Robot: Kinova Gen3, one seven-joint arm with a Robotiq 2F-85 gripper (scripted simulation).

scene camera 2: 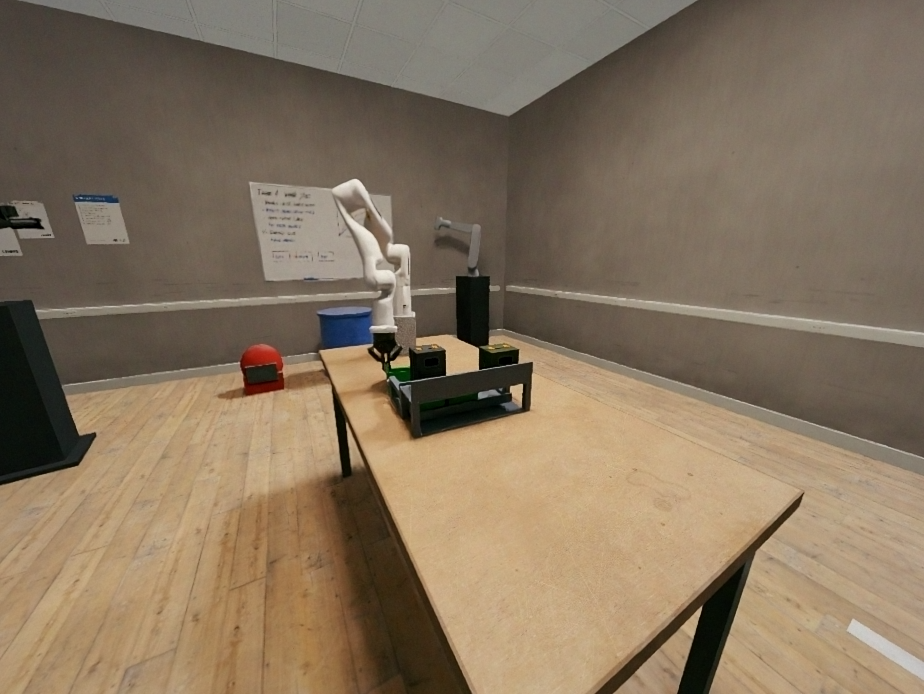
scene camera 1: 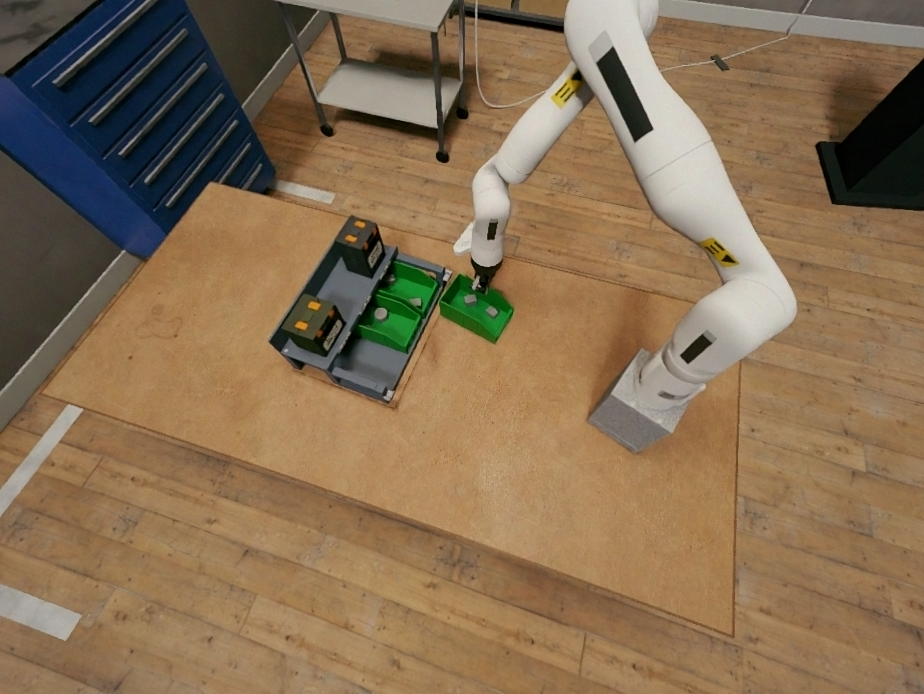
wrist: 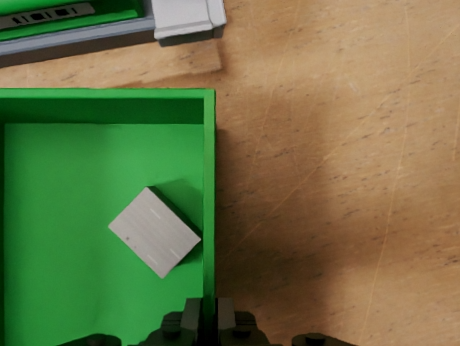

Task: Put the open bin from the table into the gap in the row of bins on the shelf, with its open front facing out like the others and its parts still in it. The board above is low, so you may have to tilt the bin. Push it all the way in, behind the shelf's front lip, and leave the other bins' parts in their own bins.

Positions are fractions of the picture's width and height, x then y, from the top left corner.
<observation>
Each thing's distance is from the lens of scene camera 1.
green bin (scene camera 1: 0.49, 0.44): 1.13 m
grey shelf (scene camera 1: 0.36, 0.41): 1.12 m
green bin (scene camera 1: 0.44, 0.47): 1.12 m
green bin (scene camera 1: 0.45, 0.41): 1.19 m
</observation>
